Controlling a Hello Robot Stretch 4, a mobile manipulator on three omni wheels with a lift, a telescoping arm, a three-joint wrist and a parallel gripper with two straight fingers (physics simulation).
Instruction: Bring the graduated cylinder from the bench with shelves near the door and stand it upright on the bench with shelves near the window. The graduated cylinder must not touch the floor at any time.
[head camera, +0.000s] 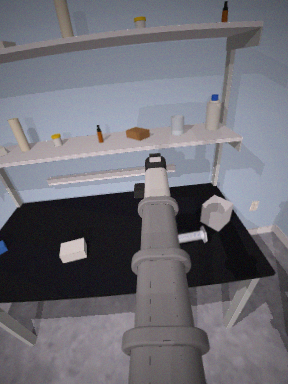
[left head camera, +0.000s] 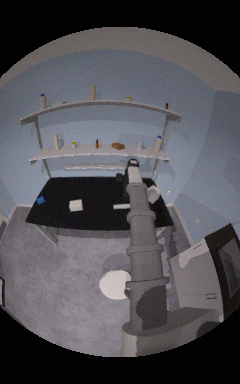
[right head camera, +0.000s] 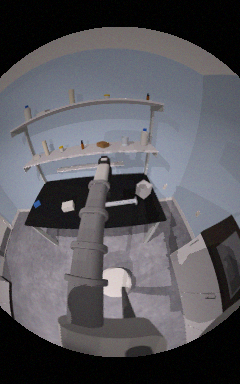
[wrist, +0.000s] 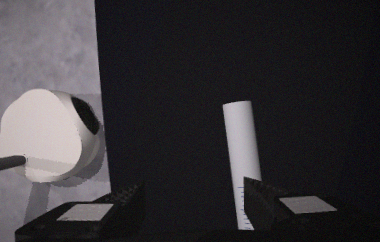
Note:
I see my gripper (wrist: 194, 196) and a graduated cylinder (wrist: 240, 130).

